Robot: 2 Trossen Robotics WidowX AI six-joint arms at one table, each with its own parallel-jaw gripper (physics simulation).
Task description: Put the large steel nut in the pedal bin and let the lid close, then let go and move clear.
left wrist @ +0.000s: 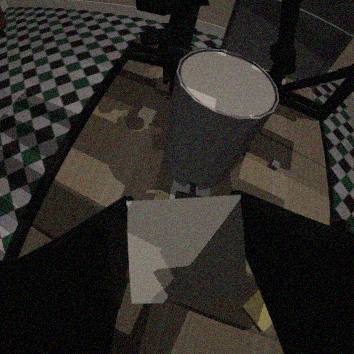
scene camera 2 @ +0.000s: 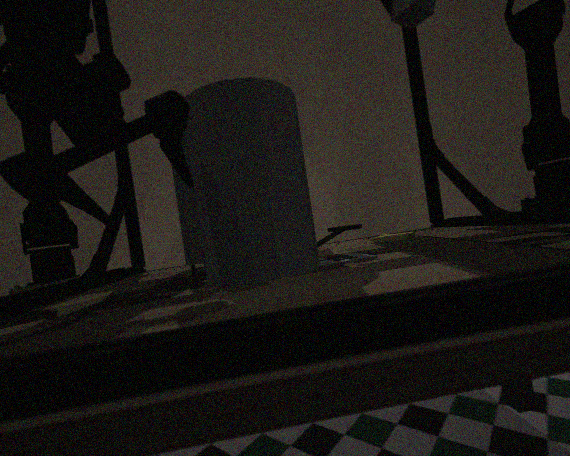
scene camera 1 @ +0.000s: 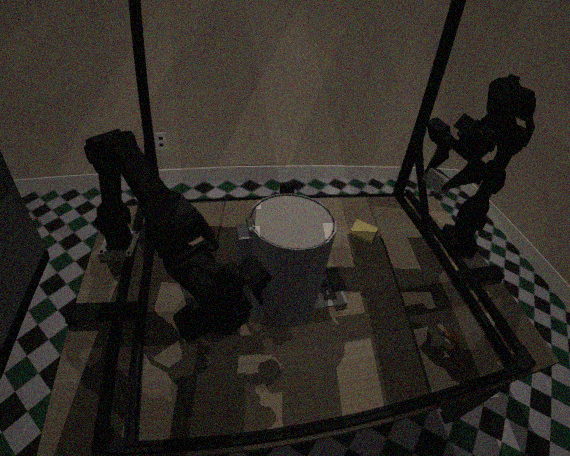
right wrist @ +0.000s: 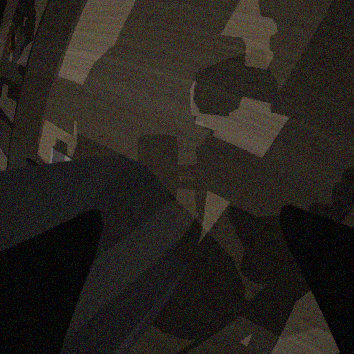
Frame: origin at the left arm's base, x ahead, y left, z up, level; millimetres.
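Seen in the pictures: left gripper, fingertip midpoint: point(left wrist: 182, 202) point(scene camera 2: 402, 3) point(scene camera 1: 433, 181); right gripper, fingertip midpoint: point(left wrist: 167, 87) point(scene camera 2: 157, 207) point(right wrist: 192, 217); left arm's base, origin of the base link: point(scene camera 2: 560, 194) point(scene camera 1: 461, 235); right arm's base, origin of the base link: point(left wrist: 273, 78) point(scene camera 2: 54, 280) point(scene camera 1: 119, 242).
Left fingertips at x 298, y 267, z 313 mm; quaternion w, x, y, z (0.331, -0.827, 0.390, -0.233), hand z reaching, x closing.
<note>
Offsets run from my left fingertips to a thing's top centre. "spot": to the spot under its first point. Level surfaces: height alone.
The grey pedal bin @(254 mm ahead, 50 mm left, 107 mm down) point(scene camera 1: 292, 276) point(scene camera 2: 247, 181) point(left wrist: 207, 147) stands mid-table with its pale lid @(254 mm ahead, 50 mm left, 109 mm down) point(scene camera 1: 292, 221) point(left wrist: 226, 82) down. Its pedal @(131 mm ahead, 1 mm left, 309 mm down) point(scene camera 1: 334, 289) point(scene camera 2: 339, 230) sticks out at the front right. My left gripper point(left wrist: 182, 202) point(scene camera 1: 448, 167) is raised at the right, away from the bin, and is shut on the large steel nut @(15 mm back, 11 mm right, 18 mm up) point(left wrist: 168, 232), a grey block between the fingers. My right gripper point(right wrist: 192, 217) point(scene camera 1: 256, 276) point(scene camera 2: 176, 154) is open and empty, low beside the bin's left side.
A yellow pad @(35 mm ahead, 256 mm right, 349 mm down) point(scene camera 1: 364, 230) point(left wrist: 258, 310) lies on the table right of the bin. Black frame posts @(spot: 109 mm back, 484 mm right, 19 mm up) point(scene camera 1: 428, 104) point(scene camera 2: 419, 113) and rails ring the wooden table @(360 mm down) point(scene camera 1: 360, 380). Checkered floor lies beyond. The light is dim, with heavy shadows.
</note>
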